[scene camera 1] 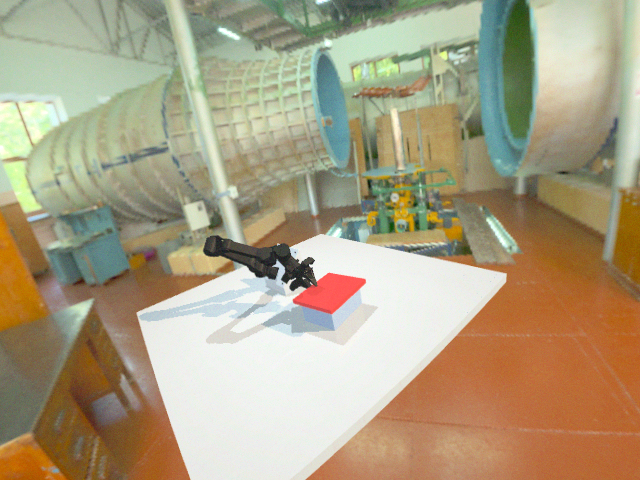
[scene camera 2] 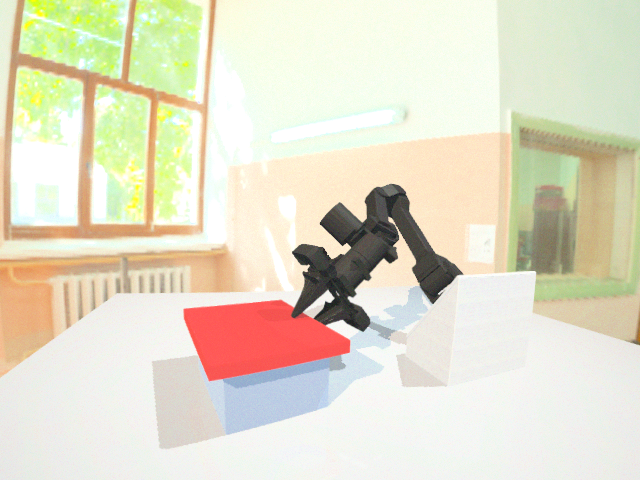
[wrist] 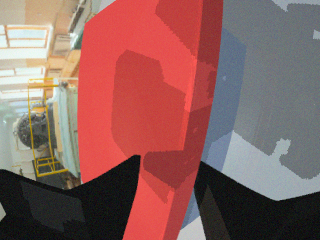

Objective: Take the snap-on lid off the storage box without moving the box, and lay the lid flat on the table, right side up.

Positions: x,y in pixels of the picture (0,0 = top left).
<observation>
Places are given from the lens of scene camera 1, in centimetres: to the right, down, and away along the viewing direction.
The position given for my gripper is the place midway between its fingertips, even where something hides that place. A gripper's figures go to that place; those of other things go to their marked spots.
my gripper [scene camera 1: 315,288]: -2, 20, 120
lid [scene camera 1: 333,290]: 5, 20, 114
pale blue storage box [scene camera 1: 331,321]: 4, 30, 106
</observation>
